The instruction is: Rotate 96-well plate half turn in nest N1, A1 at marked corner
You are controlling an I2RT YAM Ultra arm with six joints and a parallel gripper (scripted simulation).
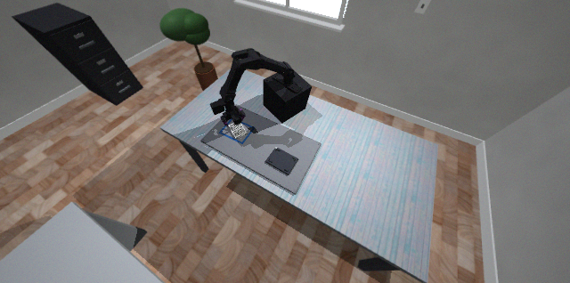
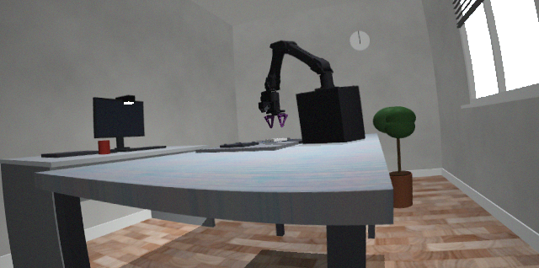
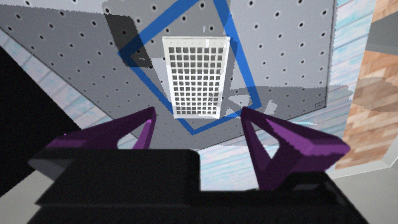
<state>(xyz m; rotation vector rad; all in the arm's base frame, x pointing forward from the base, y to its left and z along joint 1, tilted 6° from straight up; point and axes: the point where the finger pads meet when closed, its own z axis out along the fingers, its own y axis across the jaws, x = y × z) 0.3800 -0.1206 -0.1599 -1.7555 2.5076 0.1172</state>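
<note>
Right now the white 96-well plate is 8 cm below my hand. The rest, counted from my hand: dark plate nest N1: 38 cm to the left, 8 cm below, 1 cm behind.
</note>
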